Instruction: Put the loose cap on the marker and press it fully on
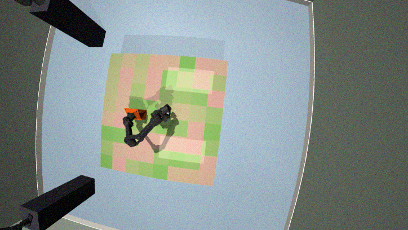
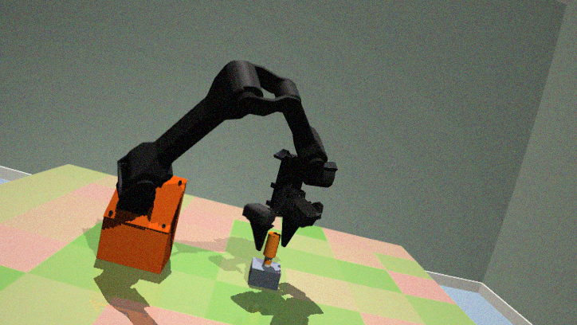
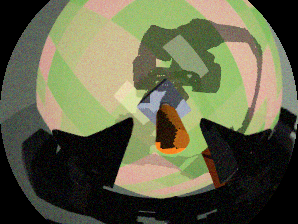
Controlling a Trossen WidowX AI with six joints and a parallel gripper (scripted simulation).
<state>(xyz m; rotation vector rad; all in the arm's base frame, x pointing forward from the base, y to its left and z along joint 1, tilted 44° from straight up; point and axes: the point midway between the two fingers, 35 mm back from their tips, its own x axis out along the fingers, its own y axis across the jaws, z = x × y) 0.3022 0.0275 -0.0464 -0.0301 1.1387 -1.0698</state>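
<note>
Now: the marker cap 1 cm above my gripper tip. Also, from my gripper tip: holder block: 6 cm below.
</note>
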